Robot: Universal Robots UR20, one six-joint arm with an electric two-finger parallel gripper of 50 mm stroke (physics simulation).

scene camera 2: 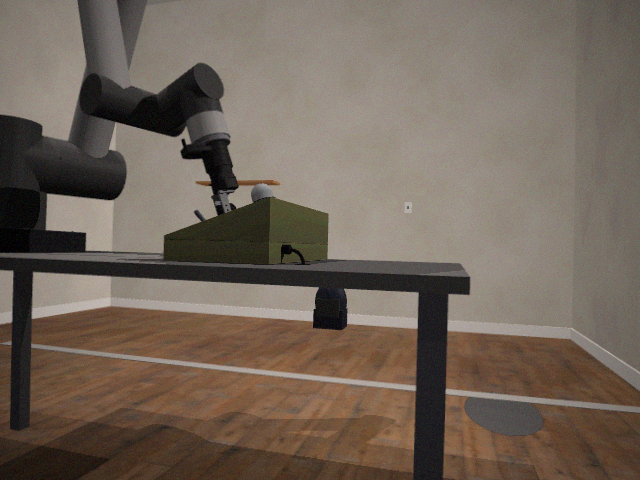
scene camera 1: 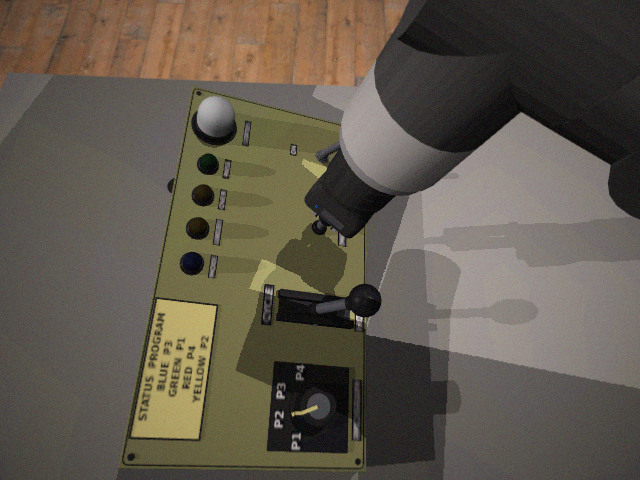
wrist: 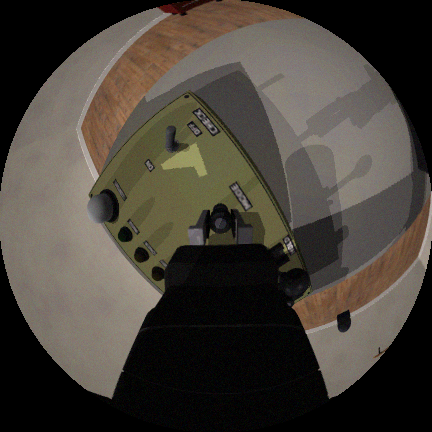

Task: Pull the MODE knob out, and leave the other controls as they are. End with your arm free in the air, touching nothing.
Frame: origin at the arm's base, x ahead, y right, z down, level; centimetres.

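Seen in the pictures: gripper, fingertip midpoint: (scene camera 1: pixel 327 217) (wrist: pixel 220 217).
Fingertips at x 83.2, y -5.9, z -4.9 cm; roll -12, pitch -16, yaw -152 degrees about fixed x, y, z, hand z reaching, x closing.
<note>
A point is followed by its place in that frame.
The MODE knob (scene camera 1: pixel 318 226) {x 84.4, y -6.4, z -2.7 cm} (wrist: pixel 220 223) {x 82.6, y -5.9, z -6.7 cm} is a small round black knob on the sloping olive panel (scene camera 1: pixel 232 330) {x 92.4, y -22.9, z -4.8 cm} (scene camera 2: pixel 222 248) {x 94.8, y 11.9, z 3.7 cm} (wrist: pixel 150 200) {x 92.6, y 0.5, z -3.9 cm}. The MODE label (wrist: pixel 240 196) {x 81.0, y -5.6, z -0.3 cm} lies beside it in the wrist view. My gripper (wrist: pixel 220 217) {x 83.2, y -5.9, z -4.9 cm} (scene camera 2: pixel 224 207) {x 83.2, y -5.9, z -4.9 cm} is shut on the knob, with one finger on each side of it. In scene camera 1 the gripper body hides most of the fingers and part of the MODE label. How far the knob stands out from the panel is hard to tell.
A toggle switch (scene camera 1: pixel 327 151) {x 85.0, y 5.6, z -3.4 cm} (wrist: pixel 171 139) {x 84.0, y 5.5, z -4.0 cm} stands near the gripper. A black ball lever (scene camera 1: pixel 363 300) {x 77.2, y -17.8, z -9.4 cm} (wrist: pixel 293 282) {x 77.1, y -15.6, z -8.6 cm} stands on its other side. A rotary selector (scene camera 1: pixel 316 406) {x 80.7, y -29.8, z -4.7 cm}, several small lamps and a white dome (scene camera 1: pixel 216 116) {x 99.8, y 3.6, z -10.9 cm} (scene camera 2: pixel 262 192) {x 102.0, y 7.3, z -9.3 cm} (wrist: pixel 102 208) {x 98.3, y 4.2, z -9.4 cm} are on the panel.
</note>
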